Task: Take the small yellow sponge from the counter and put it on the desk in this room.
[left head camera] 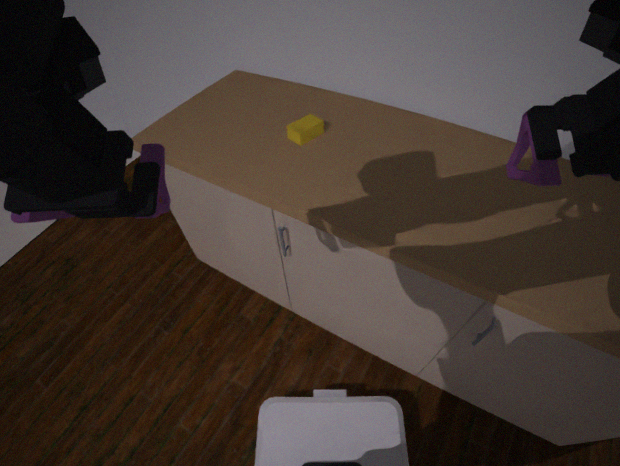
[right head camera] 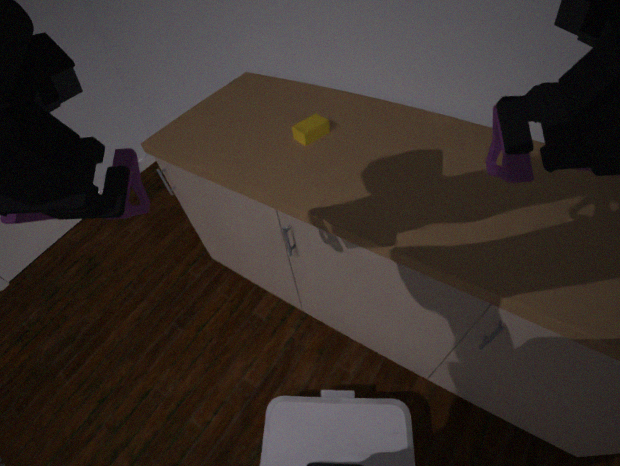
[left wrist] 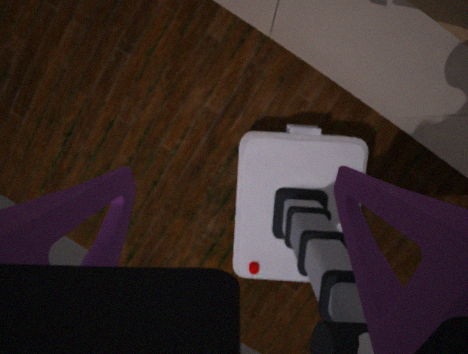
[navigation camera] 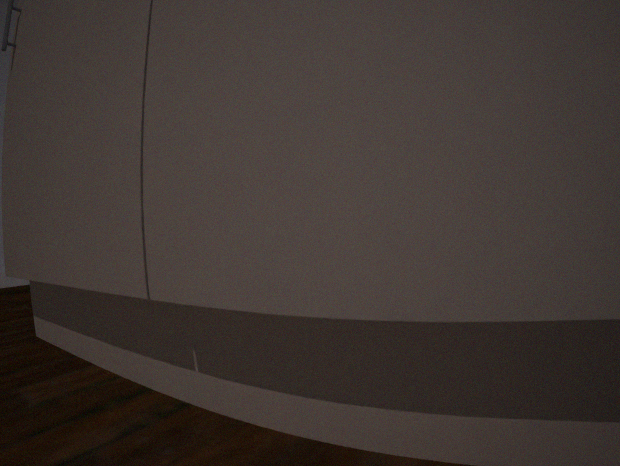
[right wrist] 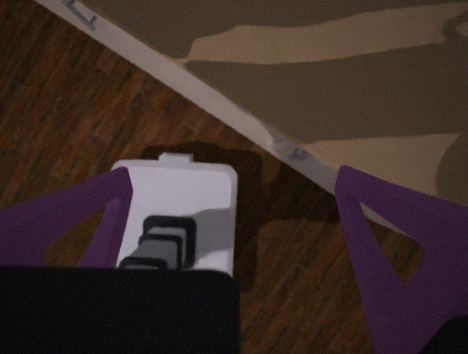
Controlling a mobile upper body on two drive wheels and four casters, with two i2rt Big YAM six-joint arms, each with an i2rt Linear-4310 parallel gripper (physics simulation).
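Frame: origin at the left arm's base, x ahead, y left, z up, level; centimetres.
Where they show: left gripper, fingertip midpoint: (left head camera: 126, 207) (right head camera: 110, 208) (left wrist: 234, 177); right gripper, fingertip midpoint: (left head camera: 547, 170) (right head camera: 532, 165) (right wrist: 233, 178).
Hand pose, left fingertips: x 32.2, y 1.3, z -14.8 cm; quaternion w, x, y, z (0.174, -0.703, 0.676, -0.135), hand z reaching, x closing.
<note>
After its pixels a point has its place.
The small yellow sponge (left head camera: 305, 129) @[x 92.9, y -15.7, z -45.5 cm] (right head camera: 310, 130) @[x 92.6, y -15.8, z -45.7 cm] lies on the wooden top of the counter (left head camera: 215, 125) @[x 104.7, y 16.0, z -50.0 cm] (right head camera: 225, 130) @[x 102.6, y 14.9, z -50.0 cm], towards its far left end, between the two grippers in both head views. My left gripper (left wrist: 234, 177) @[x 32.2, y 1.3, z -14.8 cm] is open and empty, left of the sponge and beside the counter's left end in the head views. My right gripper (right wrist: 233, 178) @[x 35.1, y -44.8, z -13.0 cm] is open and empty, to the right of the sponge, in front of the counter top in the head views. The sponge does not show in the wrist views or the navigation view. The desk does not show in a way I can make out.
The counter's white door front (left head camera: 350, 280) @[x 57.9, y -28.6, z -75.3 cm] (navigation camera: 375, 150) @[x 58.2, y -28.1, z -114.2 cm] runs diagonally in the head views and stands close in the navigation view. My white base (left head camera: 330, 430) @[x 20.5, y -22.3, z -115.0 cm] (right head camera: 338, 430) @[x 20.9, y -23.0, z -115.0 cm] is near it. Dark wooden floor (left head camera: 125, 325) @[x 68.2, y 84.2, z -141.0 cm] lies at the left. A grey wall (left head camera: 350, 45) @[x 124.6, y -31.3, z -32.2 cm] rises behind the counter.
</note>
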